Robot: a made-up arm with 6 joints.
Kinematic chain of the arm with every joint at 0, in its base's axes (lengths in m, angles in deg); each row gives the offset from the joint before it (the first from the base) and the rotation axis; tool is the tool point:
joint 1: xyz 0 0.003 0.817 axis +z
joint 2: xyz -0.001 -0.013 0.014 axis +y
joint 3: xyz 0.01 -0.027 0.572 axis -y
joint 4: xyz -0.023 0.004 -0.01 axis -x
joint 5: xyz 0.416 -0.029 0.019 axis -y
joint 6: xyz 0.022 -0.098 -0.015 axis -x
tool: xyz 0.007 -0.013 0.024
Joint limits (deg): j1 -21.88..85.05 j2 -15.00..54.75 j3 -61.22..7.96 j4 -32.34..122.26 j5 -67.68..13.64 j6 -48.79..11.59
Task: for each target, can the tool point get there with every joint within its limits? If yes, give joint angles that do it. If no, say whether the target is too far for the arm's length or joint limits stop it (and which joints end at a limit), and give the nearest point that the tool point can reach.
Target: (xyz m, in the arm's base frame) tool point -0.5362 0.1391 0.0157
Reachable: no: joint limits stop it (at a limit: joint 1, joint 2, joint 3, joint 4, joint 5) | nearest point -0.0325 0.3876 0.7289 | short by 0.908 m
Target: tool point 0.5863 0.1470 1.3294
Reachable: yes | joints 18.56 15.79 -8.84 82.88 -35.16 -22.01
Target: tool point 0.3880 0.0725 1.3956
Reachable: yes | joints 38.15 -8.43 -12.20 6.19 7.45 -37.75
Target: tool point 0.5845 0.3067 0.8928
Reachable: yes | joints 26.80 43.82 -27.88 109.14 -54.84 -36.06
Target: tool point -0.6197 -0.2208 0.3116
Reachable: no: joint limits stop it (at a limit: joint 1, joint 2, joint 3, joint 4, joint 6) | nearest point 0.1332 -0.2355 0.8096 | short by 0.903 m
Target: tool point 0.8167 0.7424 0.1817
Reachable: no: too far | nearest point 0.5310 0.4838 0.7774 | short by 0.710 m
